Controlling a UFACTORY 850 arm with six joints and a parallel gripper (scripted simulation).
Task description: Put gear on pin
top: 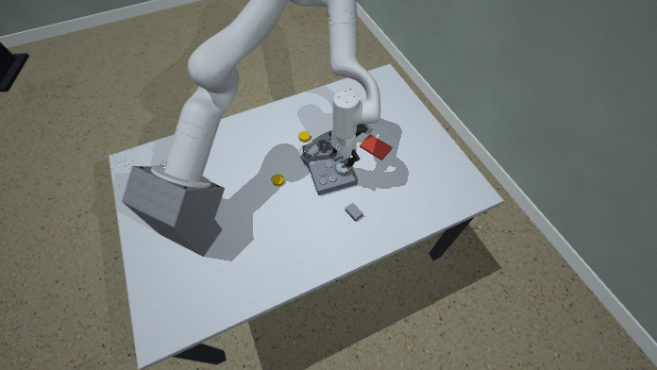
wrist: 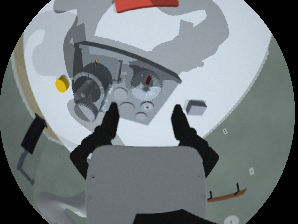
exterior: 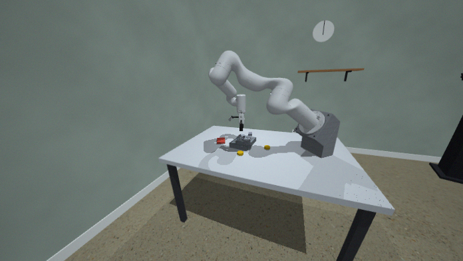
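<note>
Right now the grey gear is 80 mm below my hand. The rest, counted from my hand: red block (160 mm ahead, 130 mm to the left, 120 mm below); small grey block (30 mm ahead, 190 mm to the right, 120 mm below).
</note>
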